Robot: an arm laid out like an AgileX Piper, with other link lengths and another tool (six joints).
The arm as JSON. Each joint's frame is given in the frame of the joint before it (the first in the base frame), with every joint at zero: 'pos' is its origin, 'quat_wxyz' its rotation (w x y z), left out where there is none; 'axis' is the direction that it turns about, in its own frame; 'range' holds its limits. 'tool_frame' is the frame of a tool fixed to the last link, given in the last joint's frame.
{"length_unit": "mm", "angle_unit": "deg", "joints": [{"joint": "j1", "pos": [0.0, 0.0, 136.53], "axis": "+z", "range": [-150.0, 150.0]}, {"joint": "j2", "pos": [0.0, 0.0, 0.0], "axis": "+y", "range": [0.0, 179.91]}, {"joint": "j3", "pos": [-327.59, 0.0, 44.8], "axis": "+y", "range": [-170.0, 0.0]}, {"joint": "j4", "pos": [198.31, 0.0, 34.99], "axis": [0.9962, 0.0, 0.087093], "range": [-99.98, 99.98]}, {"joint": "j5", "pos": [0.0, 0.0, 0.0], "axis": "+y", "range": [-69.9, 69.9]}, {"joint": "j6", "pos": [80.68, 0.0, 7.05], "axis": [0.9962, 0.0, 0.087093], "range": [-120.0, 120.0]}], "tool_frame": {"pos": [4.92, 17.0, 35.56], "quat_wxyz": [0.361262, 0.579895, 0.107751, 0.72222]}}
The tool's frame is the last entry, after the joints.
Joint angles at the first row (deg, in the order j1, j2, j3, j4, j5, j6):
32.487 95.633 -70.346 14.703 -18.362 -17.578
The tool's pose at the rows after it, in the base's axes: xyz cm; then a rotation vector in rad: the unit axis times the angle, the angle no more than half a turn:
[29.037 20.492 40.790 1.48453 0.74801 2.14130]
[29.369 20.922 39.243 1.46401 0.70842 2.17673]
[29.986 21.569 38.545 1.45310 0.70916 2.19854]
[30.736 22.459 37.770 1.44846 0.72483 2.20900]
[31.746 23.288 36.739 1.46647 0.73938 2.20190]
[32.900 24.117 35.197 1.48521 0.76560 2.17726]
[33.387 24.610 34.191 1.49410 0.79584 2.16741]
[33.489 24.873 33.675 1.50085 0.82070 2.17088]
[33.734 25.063 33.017 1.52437 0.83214 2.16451]
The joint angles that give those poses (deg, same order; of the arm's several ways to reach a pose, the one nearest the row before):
34.025 96.892 -61.666 14.464 -33.521 -16.853
34.471 99.517 -59.491 13.133 -40.500 -14.405
34.598 101.694 -60.273 11.630 -42.522 -12.942
34.910 104.116 -61.765 10.600 -43.367 -12.219
35.048 106.811 -63.489 10.316 -43.368 -11.603
35.047 109.966 -64.988 10.209 -43.365 -11.606
35.049 111.678 -65.478 9.176 -43.365 -11.043
35.048 112.415 -65.477 7.680 -43.367 -9.877
35.048 113.342 -65.478 7.174 -43.303 -8.816

